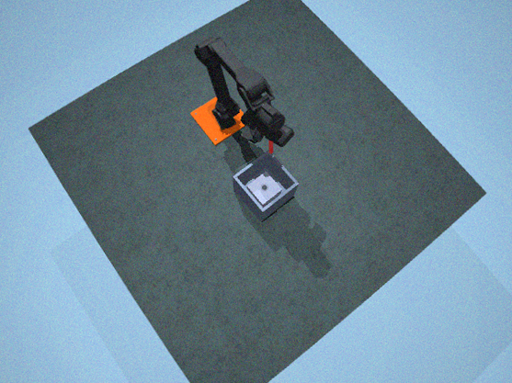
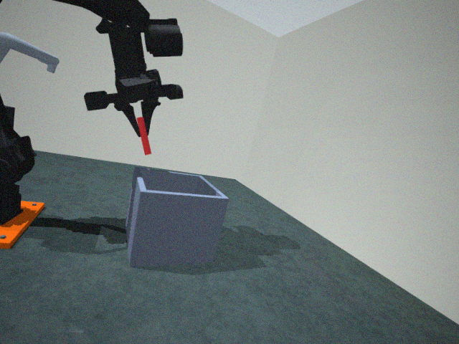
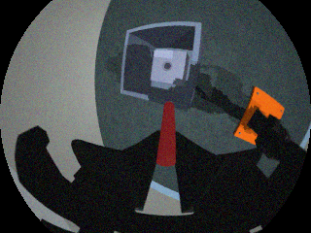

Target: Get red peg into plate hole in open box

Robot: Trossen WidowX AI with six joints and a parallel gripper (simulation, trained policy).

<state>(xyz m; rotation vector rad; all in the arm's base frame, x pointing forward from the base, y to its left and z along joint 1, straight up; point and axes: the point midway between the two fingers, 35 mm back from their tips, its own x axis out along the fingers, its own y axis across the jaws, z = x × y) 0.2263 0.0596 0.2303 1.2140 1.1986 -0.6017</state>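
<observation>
Right now my gripper tip is 160 mm above the grey plate, 90 mm short of it and 70 mm to the left of it. Also, from my gripper tip: red peg: 10 mm to the right.
</observation>
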